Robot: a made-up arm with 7 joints.
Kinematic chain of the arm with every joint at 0, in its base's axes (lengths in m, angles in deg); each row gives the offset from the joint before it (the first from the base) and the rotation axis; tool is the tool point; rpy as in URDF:
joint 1: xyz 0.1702 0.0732 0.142 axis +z
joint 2: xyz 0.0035 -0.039 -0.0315 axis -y
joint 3: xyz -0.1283 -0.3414 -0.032 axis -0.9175 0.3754 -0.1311
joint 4: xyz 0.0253 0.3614 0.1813 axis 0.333 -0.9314 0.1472
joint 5: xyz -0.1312 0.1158 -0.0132 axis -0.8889 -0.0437 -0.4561
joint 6: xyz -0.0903 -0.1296 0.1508 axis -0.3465 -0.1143 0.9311
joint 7: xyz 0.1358 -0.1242 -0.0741 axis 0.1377 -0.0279 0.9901
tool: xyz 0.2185 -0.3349 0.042 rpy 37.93 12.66 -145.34
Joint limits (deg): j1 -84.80..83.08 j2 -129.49..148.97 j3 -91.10..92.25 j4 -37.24..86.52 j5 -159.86..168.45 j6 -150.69..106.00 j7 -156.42..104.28
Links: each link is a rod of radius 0.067 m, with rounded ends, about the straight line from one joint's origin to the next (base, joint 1, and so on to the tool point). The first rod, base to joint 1, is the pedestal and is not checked.
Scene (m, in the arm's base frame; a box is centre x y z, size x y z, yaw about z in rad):
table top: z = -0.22
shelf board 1: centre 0.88 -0.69 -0 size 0.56 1.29 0.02 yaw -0.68
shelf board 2: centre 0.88 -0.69 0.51 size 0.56 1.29 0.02 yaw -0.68
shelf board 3: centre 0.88 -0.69 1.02 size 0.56 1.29 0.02 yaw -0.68
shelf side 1: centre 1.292 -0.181 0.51 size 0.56 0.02 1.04 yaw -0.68
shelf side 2: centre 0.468 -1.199 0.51 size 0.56 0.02 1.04 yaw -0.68
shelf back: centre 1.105 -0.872 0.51 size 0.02 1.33 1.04 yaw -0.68
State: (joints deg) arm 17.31 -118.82 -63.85 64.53 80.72 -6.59 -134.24
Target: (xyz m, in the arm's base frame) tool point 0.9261 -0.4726 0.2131
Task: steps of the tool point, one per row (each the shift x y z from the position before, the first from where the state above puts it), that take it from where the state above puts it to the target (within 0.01 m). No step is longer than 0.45 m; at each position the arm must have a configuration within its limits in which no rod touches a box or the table.
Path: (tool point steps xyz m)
1: -0.0181 -0.1881 0.1128
2: -0.0553 -0.2406 0.0776
3: -0.1227 -0.2572 0.0132
4: -0.2003 -0.2159 -0.0641
5: -0.2554 -0.1142 -0.1329
6: -0.2571 0.0243 -0.1747
7: 0.3508 -0.1340 -0.0229
8: 0.3857 0.0594 -0.0479
9: 0.3133 0.2467 -0.0591

